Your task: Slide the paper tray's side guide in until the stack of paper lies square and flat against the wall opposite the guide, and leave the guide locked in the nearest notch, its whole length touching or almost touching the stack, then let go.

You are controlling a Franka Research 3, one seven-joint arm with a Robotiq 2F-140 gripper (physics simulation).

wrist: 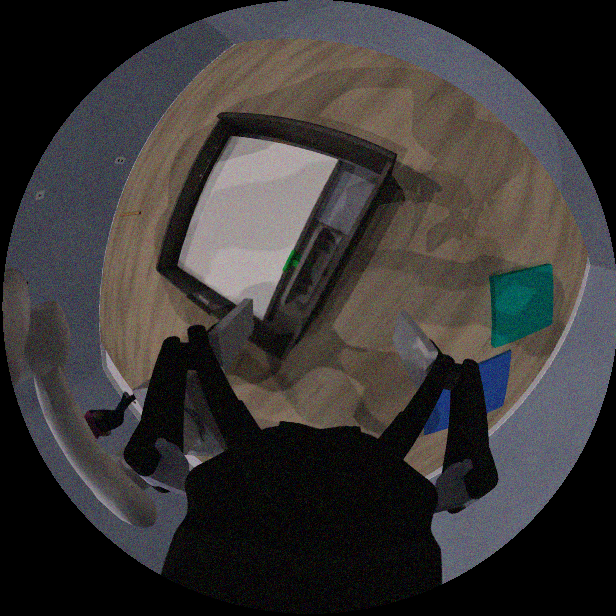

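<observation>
A black paper tray lies on the wooden table, seen from above in the wrist view. A white stack of paper fills its left and middle part. The dark side guide runs along the stack's right edge, with a small green tab on it. A strip of bare tray floor lies between the guide and the right wall. My gripper is open and empty, well above the table, its fingertips spread wide just below the tray's near corner.
A teal square block and a blue flat piece lie on the table to the right. The round table's edge curves along the left and right, with grey floor beyond. A small dark-and-red object lies at the lower left edge.
</observation>
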